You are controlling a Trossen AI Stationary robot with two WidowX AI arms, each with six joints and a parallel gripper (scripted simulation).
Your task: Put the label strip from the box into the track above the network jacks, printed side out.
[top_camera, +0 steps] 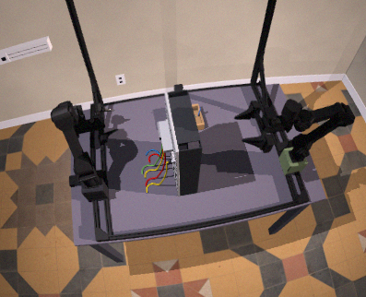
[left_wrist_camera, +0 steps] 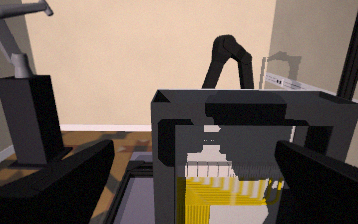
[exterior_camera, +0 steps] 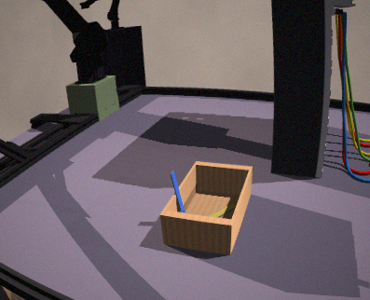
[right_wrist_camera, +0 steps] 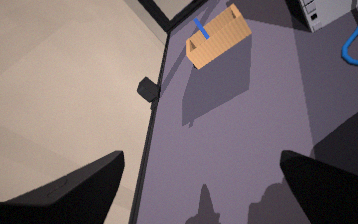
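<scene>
My left hand is 400 mm above the box, 340 mm past it and 120 mm to the left of it.
</scene>
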